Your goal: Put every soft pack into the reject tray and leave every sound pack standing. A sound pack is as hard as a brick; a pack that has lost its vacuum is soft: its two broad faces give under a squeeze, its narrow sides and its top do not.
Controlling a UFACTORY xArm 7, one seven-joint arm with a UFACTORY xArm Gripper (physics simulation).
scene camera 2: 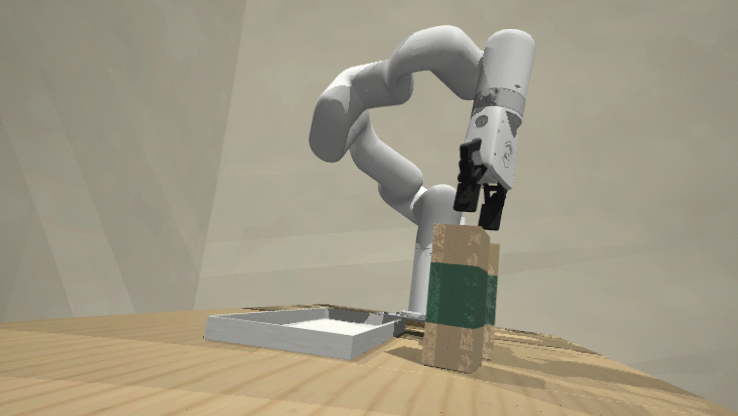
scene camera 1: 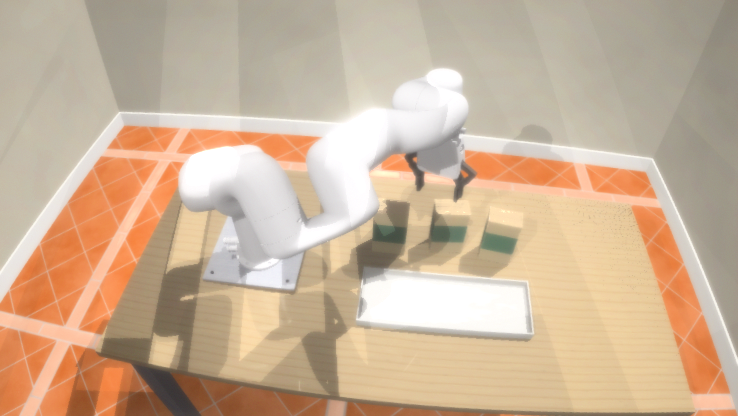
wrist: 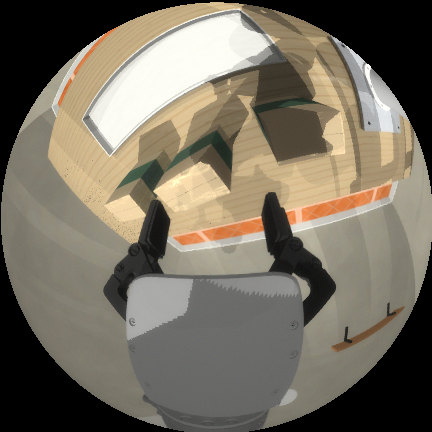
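Seen in the pictures: gripper, fingertip midpoint: (scene camera 2: pixel 476 220) (scene camera 1: pixel 438 193) (wrist: pixel 212 205); arm's base, origin of the base link: (scene camera 1: pixel 261 250).
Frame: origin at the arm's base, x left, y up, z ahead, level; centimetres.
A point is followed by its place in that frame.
Three tan packs with green bands stand upright in a row: the left pack (scene camera 1: pixel 390 235) {x -0.6, y 5.4, z 31.9 cm} (wrist: pixel 295 134) {x 1.1, y 12.7, z 33.6 cm}, the middle pack (scene camera 1: pixel 448 234) {x -1.1, y 5.7, z 45.9 cm} (wrist: pixel 192 186) {x 1.1, y 12.8, z 45.5 cm} and the right pack (scene camera 1: pixel 500 244) {x -4.8, y 5.6, z 58.4 cm} (scene camera 2: pixel 455 297) {x -3.3, y 5.5, z 62.7 cm} (wrist: pixel 127 201) {x -2.8, y 12.7, z 55.8 cm}. In scene camera 2 the right pack hides most of what stands behind it. The packs look alike; softness does not show. My gripper (scene camera 1: pixel 438 193) {x 1.7, y 16.7, z 42.5 cm} (scene camera 2: pixel 477 219) {x 1.7, y 16.7, z 42.5 cm} (wrist: pixel 212 205) {x 1.7, y 16.7, z 42.5 cm} is open and empty. It hangs above the row, near the middle pack and toward the table's back edge, touching no pack. The white reject tray (scene camera 1: pixel 444 331) {x -24.3, y -0.5, z 42.3 cm} (scene camera 2: pixel 279 338) {x -19.9, y -0.3, z 63.6 cm} (wrist: pixel 97 136) {x -19.5, y 0.1, z 63.4 cm} lies in front of the packs, empty.
The arm's base plate (scene camera 1: pixel 222 276) {x -7.8, y -0.2, z -8.9 cm} (wrist: pixel 357 95) {x 2.7, y -0.2, z 11.5 cm} is fixed to the table (scene camera 1: pixel 594 310) {x -21.6, y -1.3, z 81.1 cm} (scene camera 2: pixel 129 372) {x -25.5, y -1.3, z 79.2 cm} left of the packs and tray in scene camera 1. Narrow gaps separate the packs. The arm reaches over from the left and shades the left pack.
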